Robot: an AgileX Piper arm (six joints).
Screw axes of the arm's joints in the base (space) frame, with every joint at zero. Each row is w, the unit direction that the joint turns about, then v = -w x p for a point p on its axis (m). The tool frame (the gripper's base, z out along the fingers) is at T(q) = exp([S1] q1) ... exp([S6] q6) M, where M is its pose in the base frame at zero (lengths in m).
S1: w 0 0 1 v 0.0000 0.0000 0.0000
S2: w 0 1 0 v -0.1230 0.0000 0.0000
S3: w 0 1 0 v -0.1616 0.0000 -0.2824
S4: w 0.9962 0 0.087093 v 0.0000 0.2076 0.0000
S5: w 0 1 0 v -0.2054 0.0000 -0.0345
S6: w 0.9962 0 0.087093 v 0.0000 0.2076 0.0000
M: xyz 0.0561 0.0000 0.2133 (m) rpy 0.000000 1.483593 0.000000 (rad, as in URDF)
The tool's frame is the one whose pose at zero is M.
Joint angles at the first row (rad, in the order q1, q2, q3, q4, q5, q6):
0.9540, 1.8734, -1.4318, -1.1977, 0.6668, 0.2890
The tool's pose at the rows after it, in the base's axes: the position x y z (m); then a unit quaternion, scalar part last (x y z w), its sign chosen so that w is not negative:
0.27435, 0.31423, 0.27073, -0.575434, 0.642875, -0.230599, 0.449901
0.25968, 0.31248, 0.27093, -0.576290, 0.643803, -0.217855, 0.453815
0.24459, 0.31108, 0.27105, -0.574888, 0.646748, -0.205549, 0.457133
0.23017, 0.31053, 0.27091, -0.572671, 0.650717, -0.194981, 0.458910
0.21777, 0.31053, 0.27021, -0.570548, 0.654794, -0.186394, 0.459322
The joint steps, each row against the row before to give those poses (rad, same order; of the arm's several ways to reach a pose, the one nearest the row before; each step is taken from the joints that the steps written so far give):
0.0252, -0.0329, 0.0467, -0.0080, -0.0010, 0.0327
0.0276, -0.0367, 0.0507, -0.0086, -0.0034, 0.0416
0.0317, -0.0342, 0.0459, -0.0063, 0.0049, 0.0452
0.0339, -0.0278, 0.0369, -0.0011, 0.0126, 0.0410
0.0314, -0.0203, 0.0281, 0.0019, 0.0146, 0.0346

